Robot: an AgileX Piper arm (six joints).
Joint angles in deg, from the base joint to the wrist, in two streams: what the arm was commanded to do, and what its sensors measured. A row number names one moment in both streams.
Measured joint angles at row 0: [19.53, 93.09, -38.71, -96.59, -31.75, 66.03]
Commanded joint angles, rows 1 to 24: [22.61, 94.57, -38.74, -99.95, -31.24, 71.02]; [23.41, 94.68, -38.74, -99.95, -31.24, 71.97]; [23.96, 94.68, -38.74, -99.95, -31.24, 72.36]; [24.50, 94.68, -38.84, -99.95, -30.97, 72.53]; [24.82, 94.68, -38.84, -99.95, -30.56, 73.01]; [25.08, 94.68, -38.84, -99.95, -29.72, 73.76]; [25.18, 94.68, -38.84, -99.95, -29.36, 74.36]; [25.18, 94.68, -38.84, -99.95, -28.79, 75.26]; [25.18, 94.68, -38.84, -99.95, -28.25, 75.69]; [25.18, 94.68, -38.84, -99.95, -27.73, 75.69]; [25.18, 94.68, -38.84, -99.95, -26.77, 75.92]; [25.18, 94.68, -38.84, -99.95, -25.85, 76.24]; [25.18, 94.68, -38.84, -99.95, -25.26, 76.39]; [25.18, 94.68, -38.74, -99.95, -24.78, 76.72]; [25.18, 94.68, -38.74, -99.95, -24.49, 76.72]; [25.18, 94.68, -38.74, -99.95, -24.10, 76.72]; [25.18, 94.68, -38.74, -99.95, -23.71, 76.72]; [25.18, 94.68, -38.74, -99.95, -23.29, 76.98]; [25.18, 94.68, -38.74, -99.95, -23.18, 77.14]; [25.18, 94.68, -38.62, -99.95, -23.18, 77.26]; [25.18, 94.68, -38.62, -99.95, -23.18, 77.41]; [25.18, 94.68, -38.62, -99.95, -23.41, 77.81]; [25.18, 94.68, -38.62, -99.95, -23.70, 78.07]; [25.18, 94.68, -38.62, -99.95, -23.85, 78.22]
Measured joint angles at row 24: [25.14, 94.62, -38.71, -99.78, -23.95, 77.02]
